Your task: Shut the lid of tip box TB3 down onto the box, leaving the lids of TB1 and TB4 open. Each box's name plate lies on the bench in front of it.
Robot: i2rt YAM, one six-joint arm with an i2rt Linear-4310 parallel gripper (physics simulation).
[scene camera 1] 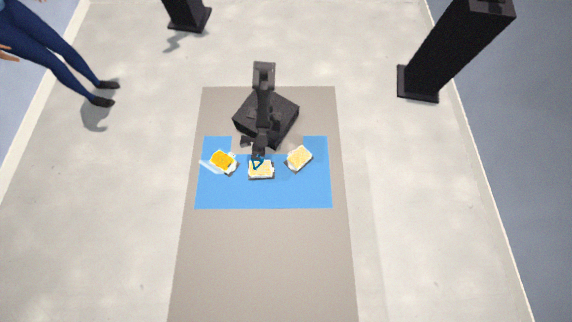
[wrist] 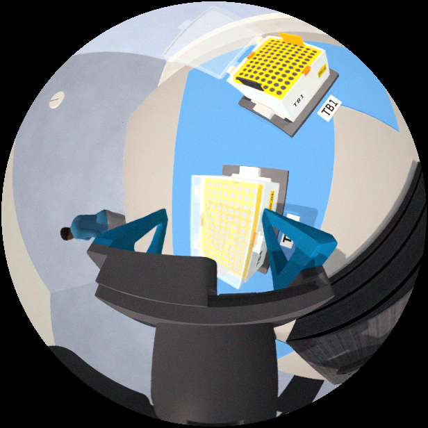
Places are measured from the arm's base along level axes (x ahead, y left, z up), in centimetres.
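Where they show: gripper, fingertip midpoint: [scene camera 1: 254, 165].
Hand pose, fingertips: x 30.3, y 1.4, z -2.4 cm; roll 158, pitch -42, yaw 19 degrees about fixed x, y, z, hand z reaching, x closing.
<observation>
After its pixels a point has its place.
Tip box TB1 [scene camera 1: 222, 161] @(x 30.6, y -18.1, z -5.5 cm) [wrist: 280, 70] is at the left in the scene view, its clear lid [scene camera 1: 211, 167] @(x 37.5, y -19.4, z 3.2 cm) [wrist: 207, 47] open and leaning outward. Its name plate [wrist: 329, 108] reads TB1. The middle box [scene camera 1: 261, 171] @(x 32.8, y 5.6, z -3.5 cm) [wrist: 230, 225] has a translucent lid over its yellow top; whether it is fully down I cannot tell. Its label looks like TB4, and its name plate [wrist: 287, 239] is partly hidden by a finger. The right box [scene camera 1: 300, 158] @(x 21.1, y 25.6, z -3.6 cm) looks pale on top; its label and lid angle are unreadable. My gripper [scene camera 1: 256, 167] @(x 30.3, y 1.4, z -2.4 cm) [wrist: 214, 213] is open and empty above the middle box.
The boxes stand on dark bases on a blue mat [scene camera 1: 260, 197] @(x 45.8, y 7.2, z -11.3 cm) [wrist: 215, 135], on a grey-brown bench [scene camera 1: 265, 250] @(x 72.4, y 16.0, z -11.5 cm). The arm's dark base [scene camera 1: 287, 116] @(x -3.0, y 13.5, z -1.4 cm) is behind the middle box. A person [scene camera 1: 45, 47] stands on the floor at the left, and dark pillars [scene camera 1: 452, 50] stand beyond the bench.
</observation>
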